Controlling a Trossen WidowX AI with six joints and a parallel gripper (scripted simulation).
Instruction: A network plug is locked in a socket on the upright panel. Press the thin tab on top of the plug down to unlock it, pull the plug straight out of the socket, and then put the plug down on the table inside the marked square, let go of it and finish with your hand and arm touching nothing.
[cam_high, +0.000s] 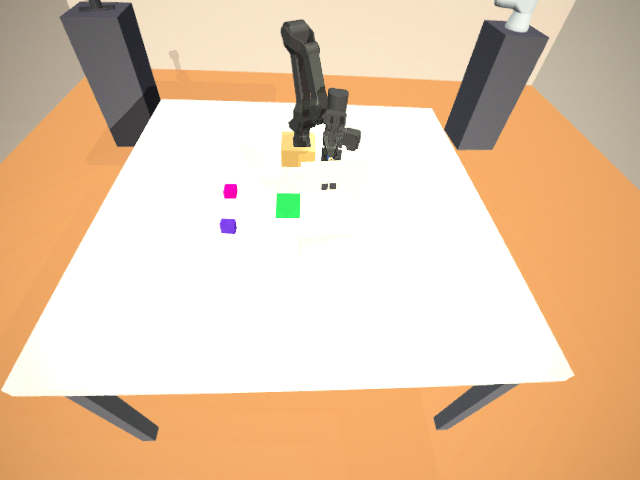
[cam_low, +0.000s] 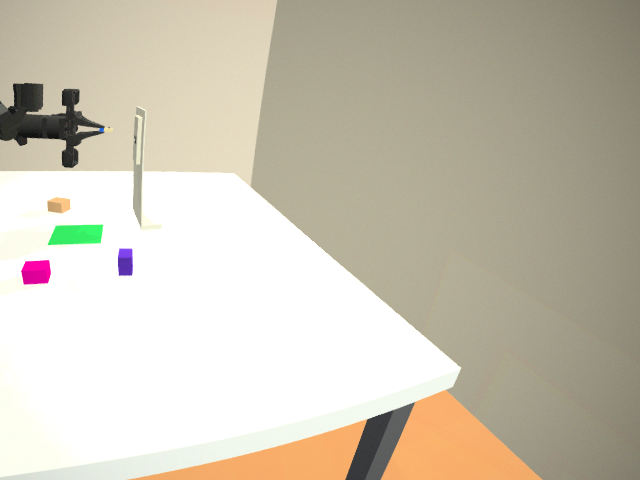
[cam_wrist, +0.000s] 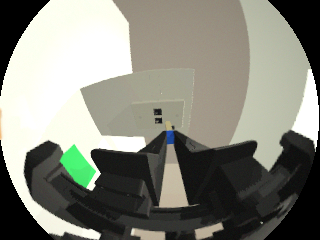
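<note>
The green marked square is 7 cm behind my gripper tip, 9 cm to the right of it and 23 cm below it. From my gripper tip the other things lie so: network plug: 1 cm ahead; then upright panel: 10 cm ahead, 1 cm to the right, 10 cm below.
</note>
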